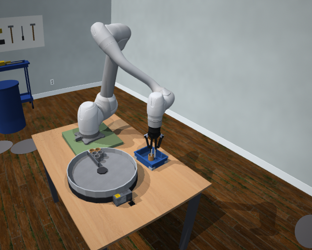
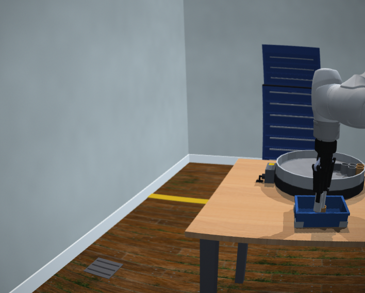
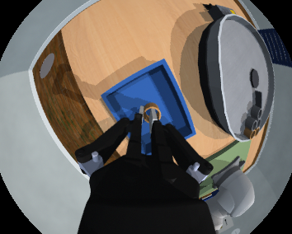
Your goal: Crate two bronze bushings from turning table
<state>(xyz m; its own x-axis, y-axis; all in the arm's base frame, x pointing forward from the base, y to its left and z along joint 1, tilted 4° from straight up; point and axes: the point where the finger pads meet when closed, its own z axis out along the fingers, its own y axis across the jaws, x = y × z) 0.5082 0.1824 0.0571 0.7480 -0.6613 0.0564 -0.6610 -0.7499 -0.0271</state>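
My hand is 40 mm above the blue crate, 10 mm to the left of it and 10 mm past it. The rest, counted from my hand: grey turning table (360 mm to the right, 70 mm behind, 10 mm below).
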